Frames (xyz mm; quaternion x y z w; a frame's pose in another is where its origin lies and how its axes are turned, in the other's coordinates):
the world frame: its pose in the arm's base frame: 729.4 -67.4 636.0 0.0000 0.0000 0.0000 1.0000
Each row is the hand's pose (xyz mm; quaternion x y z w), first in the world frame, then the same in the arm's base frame.
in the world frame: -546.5 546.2 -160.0 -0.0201 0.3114 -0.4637 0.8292
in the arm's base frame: 182.9 478.8 476.0 -0.0201 0.3114 -0.4637 0.8292
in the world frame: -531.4 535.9 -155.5 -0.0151 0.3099 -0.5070 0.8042
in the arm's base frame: 198.0 468.5 480.5 -0.0151 0.3099 -0.5070 0.8042
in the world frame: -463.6 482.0 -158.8 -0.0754 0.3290 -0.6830 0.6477
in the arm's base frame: 265.8 414.6 477.2 -0.0754 0.3290 -0.6830 0.6477
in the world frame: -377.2 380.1 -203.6 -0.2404 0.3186 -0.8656 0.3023
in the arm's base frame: 352.2 312.7 432.4 -0.2404 0.3186 -0.8656 0.3023
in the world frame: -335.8 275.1 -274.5 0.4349 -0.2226 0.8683 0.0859
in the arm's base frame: 393.6 207.7 361.5 0.4349 -0.2226 0.8683 0.0859
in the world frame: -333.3 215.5 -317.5 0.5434 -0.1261 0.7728 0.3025
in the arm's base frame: 396.1 148.1 318.5 0.5434 -0.1261 0.7728 0.3025
